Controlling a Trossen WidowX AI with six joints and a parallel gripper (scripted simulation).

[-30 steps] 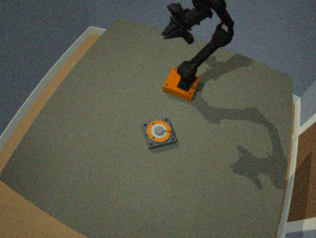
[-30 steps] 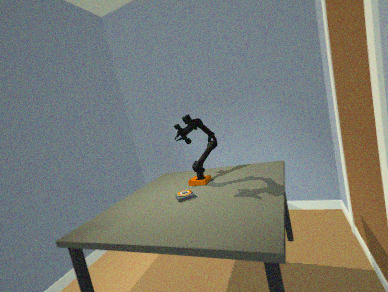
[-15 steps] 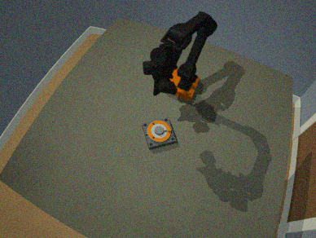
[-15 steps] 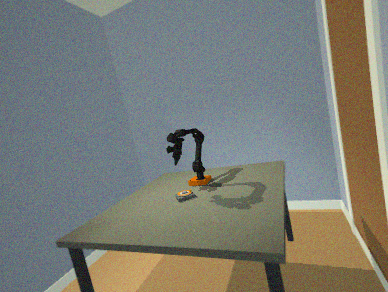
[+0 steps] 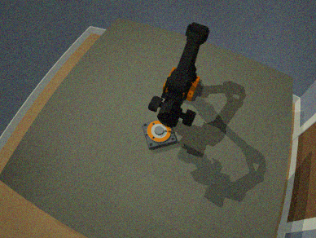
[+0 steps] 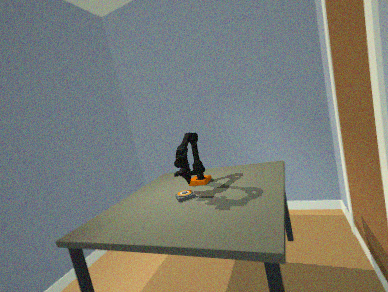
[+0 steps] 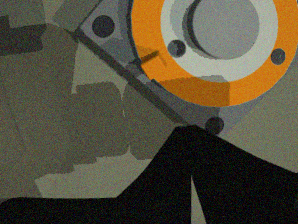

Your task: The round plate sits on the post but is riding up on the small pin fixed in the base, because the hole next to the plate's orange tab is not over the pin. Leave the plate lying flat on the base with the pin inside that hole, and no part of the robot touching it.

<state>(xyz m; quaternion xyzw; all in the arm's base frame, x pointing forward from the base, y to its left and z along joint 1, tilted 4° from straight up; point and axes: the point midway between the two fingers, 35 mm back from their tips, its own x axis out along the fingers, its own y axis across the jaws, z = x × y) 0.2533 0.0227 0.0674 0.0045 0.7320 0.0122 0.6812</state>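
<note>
My gripper tip is 3 cm short of the round orange plate, 1 cm to the left of it and 5 cm above it. Round my gripper tip: square grey base: 4 cm ahead, 3 cm to the right, 6 cm below.
</note>
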